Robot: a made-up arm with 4 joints.
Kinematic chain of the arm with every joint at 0, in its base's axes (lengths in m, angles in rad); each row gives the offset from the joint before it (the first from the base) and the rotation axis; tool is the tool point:
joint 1: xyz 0 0 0.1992 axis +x
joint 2: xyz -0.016 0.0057 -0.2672 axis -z
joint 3: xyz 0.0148 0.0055 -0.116 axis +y
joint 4: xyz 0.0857 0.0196 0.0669 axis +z
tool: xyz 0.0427 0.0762 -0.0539
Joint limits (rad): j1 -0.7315..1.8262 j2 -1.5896..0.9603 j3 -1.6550..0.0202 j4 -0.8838..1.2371
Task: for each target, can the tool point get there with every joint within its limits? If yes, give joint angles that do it. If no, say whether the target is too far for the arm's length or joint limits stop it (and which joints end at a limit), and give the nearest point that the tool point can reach.
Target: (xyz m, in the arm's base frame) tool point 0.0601 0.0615 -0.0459
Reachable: yes | joints -0.0169 0.6848 -1.4326 -0.1409
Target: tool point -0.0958 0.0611 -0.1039
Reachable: yes | joints -0.1151 -1.0921 -1.1248 0.4320
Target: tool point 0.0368 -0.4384 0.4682
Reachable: no: joint limits stop it (at a limit: joint 1, joint 2, joint 4) | nearest point 0.1077 -0.2669 0.0524 | short by 0.455 m
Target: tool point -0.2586 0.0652 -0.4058
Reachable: no: too far | nearest point -0.1186 0.0430 -0.2002 | short by 0.250 m
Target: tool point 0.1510 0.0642 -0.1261
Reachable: yes | joints -0.0269 -0.0320 -0.2907 -0.6260
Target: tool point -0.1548 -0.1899 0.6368
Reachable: no: joint limits stop it (at a limit: joint 1) | nearest point -0.0565 0.2165 0.4021 | short by 0.479 m
